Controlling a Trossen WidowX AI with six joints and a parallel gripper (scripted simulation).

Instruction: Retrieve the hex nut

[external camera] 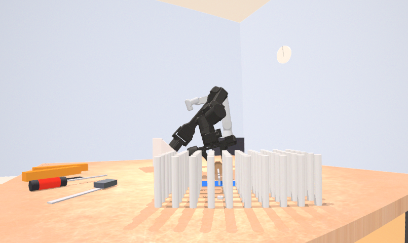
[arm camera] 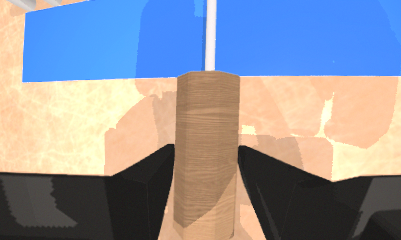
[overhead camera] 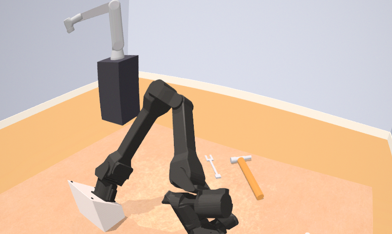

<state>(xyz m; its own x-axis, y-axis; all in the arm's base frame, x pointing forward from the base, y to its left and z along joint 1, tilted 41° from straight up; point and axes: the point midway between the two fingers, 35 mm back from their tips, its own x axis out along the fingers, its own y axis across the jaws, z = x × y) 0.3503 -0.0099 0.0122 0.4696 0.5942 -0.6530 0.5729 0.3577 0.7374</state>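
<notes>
The blue taped strip is 10 cm ahead of my gripper tip, 4 cm below it and 3 cm to the right of it. Round my gripper tip: wooden-handled tool 8 cm ahead, 7 cm to the right; then pale hex nut 21 cm ahead, 17 cm to the right, 3 cm below; then forked tool 45 cm to the left, 18 cm behind, 3 cm below.
</notes>
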